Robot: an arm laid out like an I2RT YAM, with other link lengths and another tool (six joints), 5 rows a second.
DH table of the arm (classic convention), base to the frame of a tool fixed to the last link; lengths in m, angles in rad. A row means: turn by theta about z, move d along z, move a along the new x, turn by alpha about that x. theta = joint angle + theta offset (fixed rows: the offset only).
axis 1: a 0.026, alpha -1.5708, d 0.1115, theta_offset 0
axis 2: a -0.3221, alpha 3.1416, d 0, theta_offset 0
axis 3: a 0.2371, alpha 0, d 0, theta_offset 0.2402
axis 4: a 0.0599, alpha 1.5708, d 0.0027, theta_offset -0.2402
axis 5: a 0, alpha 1.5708, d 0.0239, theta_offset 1.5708
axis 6: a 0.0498, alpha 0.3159, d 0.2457, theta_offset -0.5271
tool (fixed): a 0, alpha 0, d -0.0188, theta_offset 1.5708
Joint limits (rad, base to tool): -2.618..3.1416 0..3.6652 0..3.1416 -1.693..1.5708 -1.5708..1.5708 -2.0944..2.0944
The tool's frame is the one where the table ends.
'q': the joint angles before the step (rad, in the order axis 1, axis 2, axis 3, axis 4, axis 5, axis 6). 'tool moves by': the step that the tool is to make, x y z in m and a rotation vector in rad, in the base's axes. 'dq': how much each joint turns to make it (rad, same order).
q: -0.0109 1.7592 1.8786 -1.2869 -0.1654 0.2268
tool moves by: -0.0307 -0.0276 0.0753 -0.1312 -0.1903 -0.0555
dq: 0.0175 -0.1827 0.0145 -0.0061 0.1496 0.0015
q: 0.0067 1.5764 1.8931 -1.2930 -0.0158 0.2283
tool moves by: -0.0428 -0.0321 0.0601 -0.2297 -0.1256 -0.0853
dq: 0.1036 -0.1392 -0.0003 -0.0268 0.3024 0.0064
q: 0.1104 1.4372 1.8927 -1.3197 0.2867 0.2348
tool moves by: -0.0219 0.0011 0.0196 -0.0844 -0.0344 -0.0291
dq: 0.1220 -0.0435 0.0003 -0.0464 0.1658 0.0613
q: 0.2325 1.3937 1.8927 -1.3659 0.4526 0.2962
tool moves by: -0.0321 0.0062 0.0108 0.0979 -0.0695 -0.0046
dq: 0.0264 -0.0930 0.0002 -0.0369 -0.0374 0.0829
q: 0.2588 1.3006 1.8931 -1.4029 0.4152 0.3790
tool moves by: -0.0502 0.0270 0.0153 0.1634 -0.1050 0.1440
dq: -0.0011 -0.1759 -0.0001 -0.0319 -0.1954 -0.0007
